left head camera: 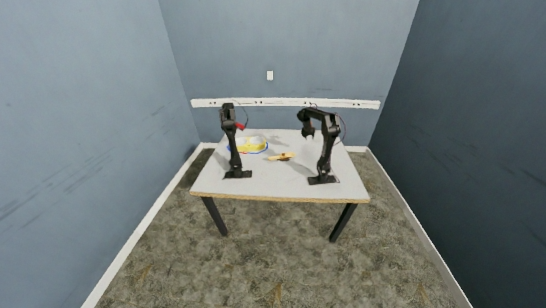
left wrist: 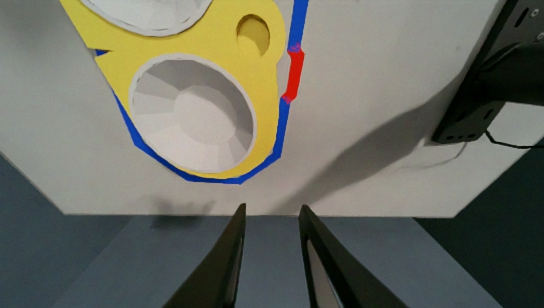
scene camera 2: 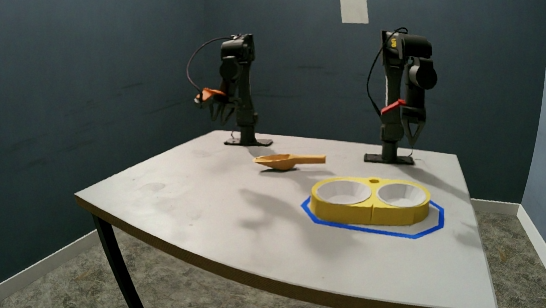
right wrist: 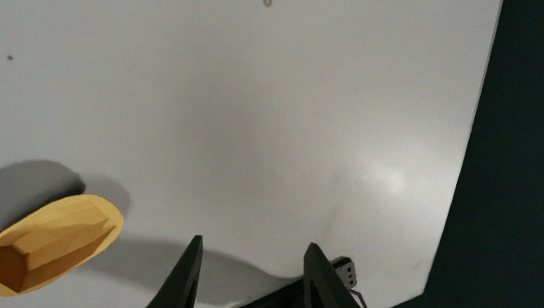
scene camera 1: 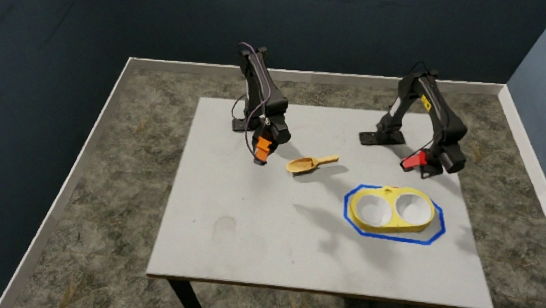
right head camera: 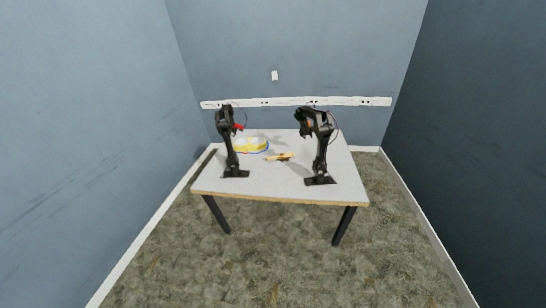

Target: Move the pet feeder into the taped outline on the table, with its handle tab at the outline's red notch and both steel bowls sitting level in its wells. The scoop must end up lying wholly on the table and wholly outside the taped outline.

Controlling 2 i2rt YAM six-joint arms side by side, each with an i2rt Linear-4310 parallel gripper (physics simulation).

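Places are measured from the left arm's base along level axes (x left, y ahead, z down), in millimetres.
Where they show: left gripper, fingertip midpoint: (left wrist: 273, 210) (scene camera 2: 412, 143) (scene camera 1: 422, 175) (right head camera: 234, 136); right gripper, fingertip midpoint: (left head camera: 309, 139) (scene camera 2: 217, 123) (right wrist: 256, 246) (right head camera: 308, 139); left arm's base at its link origin: (left head camera: 238, 174) (left wrist: 491, 73) (scene camera 2: 388, 160) (scene camera 1: 381, 138) (right head camera: 236, 174); right arm's base at its link origin: (left head camera: 321, 180) (scene camera 2: 248, 143) (right wrist: 298, 294) (scene camera 1: 253, 124) (right head camera: 318, 181).
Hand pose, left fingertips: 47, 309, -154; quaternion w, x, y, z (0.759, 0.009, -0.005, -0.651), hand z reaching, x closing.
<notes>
Each offset is from my left fingertips to the top centre of the thing, as dx, dy, dz. "pt": to the spot under its first point. Level surfaces: height alone.
The yellow pet feeder {-100, +68, +108} (scene camera 1: 395, 226) (scene camera 2: 345, 215) (left wrist: 267, 110) sits inside the blue taped outline (scene camera 1: 390, 237) (scene camera 2: 370, 230) (left wrist: 283, 125), with a wider gap at its lower right in scene camera 1. Its handle tab {-101, -17, +108} (left wrist: 278, 27) is beside the red notch {pt -66, -41, +153} (left wrist: 295, 75), a little offset along the tape. Both bowls {-177, +84, +106} (scene camera 1: 374, 210) {-24, +83, +106} (scene camera 2: 401, 194) look level in the wells. The wooden scoop {-384, -159, +108} (scene camera 1: 302, 165) (scene camera 2: 282, 161) (right wrist: 65, 230) lies outside the outline. My left gripper (left wrist: 273, 210) (scene camera 2: 413, 141) is slightly open, empty, above the table. My right gripper (right wrist: 256, 246) (scene camera 2: 220, 121) is open, empty, raised near the scoop's bowl end.
The light table {dz +154} (scene camera 1: 210, 190) (scene camera 2: 165, 200) carries both arm bases (scene camera 2: 248, 142) (scene camera 2: 389, 159). The feeder is near the table's right edge in scene camera 1. A wall with a white rail (left head camera: 285, 103) stands behind the table in the left head camera.
</notes>
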